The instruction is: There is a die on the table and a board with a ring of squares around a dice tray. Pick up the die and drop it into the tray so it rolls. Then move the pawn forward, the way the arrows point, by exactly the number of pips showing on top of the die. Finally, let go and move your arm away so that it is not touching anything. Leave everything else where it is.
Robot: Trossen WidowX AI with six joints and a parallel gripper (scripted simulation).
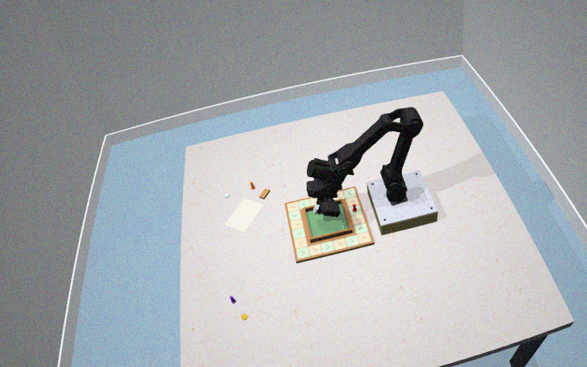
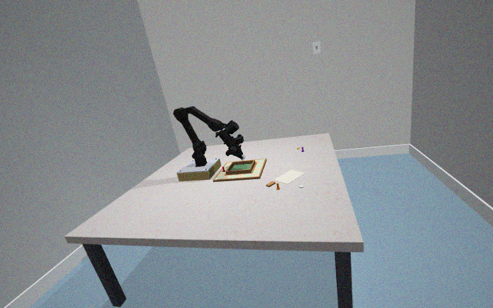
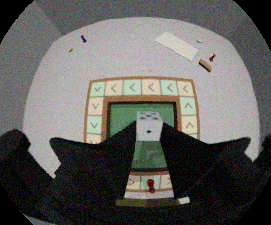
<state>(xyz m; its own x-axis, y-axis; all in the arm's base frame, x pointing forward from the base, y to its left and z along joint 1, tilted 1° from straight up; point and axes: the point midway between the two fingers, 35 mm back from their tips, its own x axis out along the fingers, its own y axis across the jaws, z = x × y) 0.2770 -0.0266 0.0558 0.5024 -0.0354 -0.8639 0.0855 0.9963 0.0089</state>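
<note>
Now: the red pawn 14 cm behind my gripper tip, 1 cm to the right of it and 6 cm below it. Also, from my gripper tip: wooden block: 18 cm ahead, 23 cm to the right, 8 cm below; then green dice tray: 3 cm behind, 1 cm to the left, 8 cm below; then white die: right at my gripper tip.
</note>
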